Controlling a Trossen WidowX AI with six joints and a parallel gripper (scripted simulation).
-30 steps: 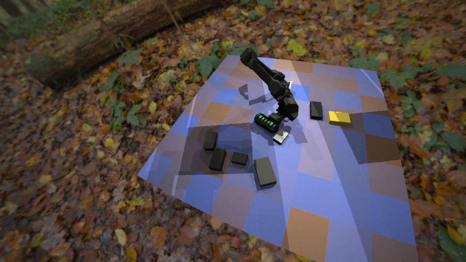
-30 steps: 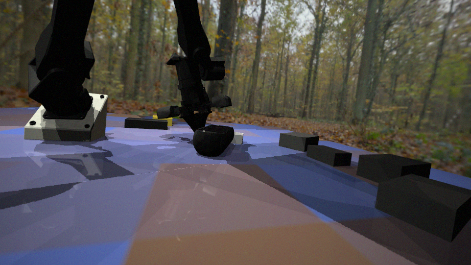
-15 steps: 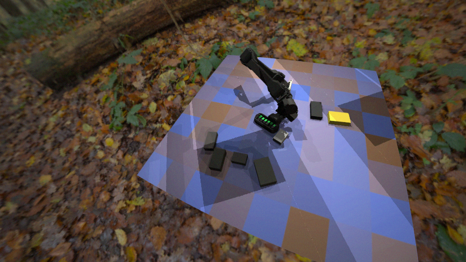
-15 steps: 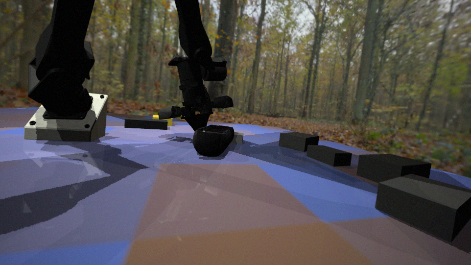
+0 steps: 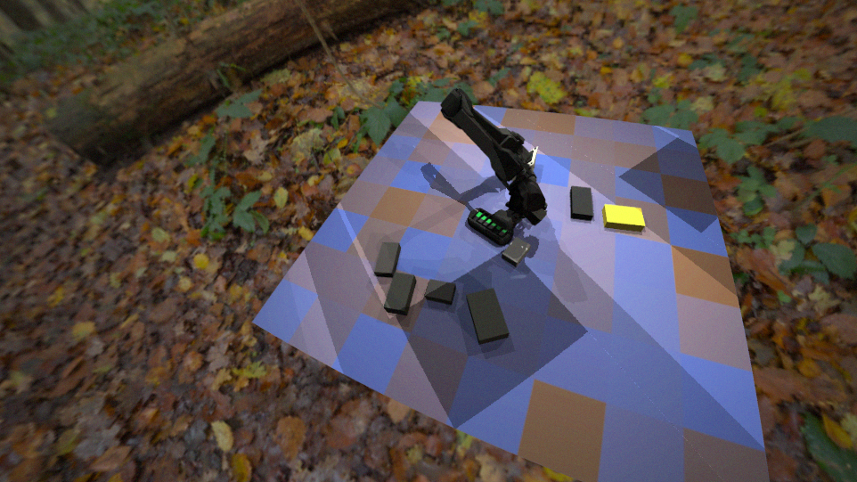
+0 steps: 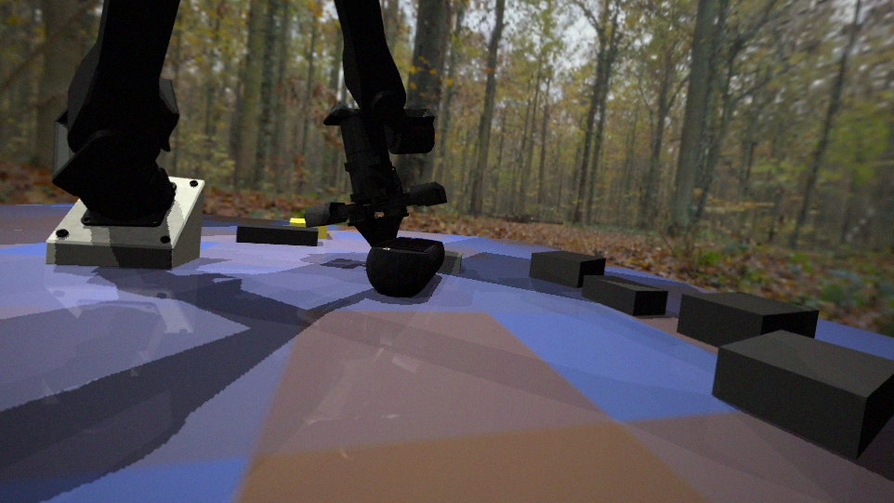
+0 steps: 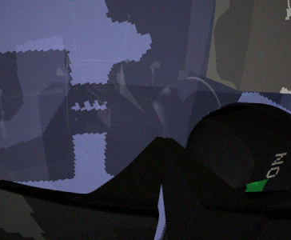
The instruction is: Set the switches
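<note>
Right now the white block is 8 cm ahead of my gripper tip, 3 cm to the left of it and 1 cm above it. Round my gripper tip: dark block: 21 cm to the left, 16 cm behind, 1 cm above; then yellow block: 34 cm to the left, 13 cm behind, 1 cm above.
</note>
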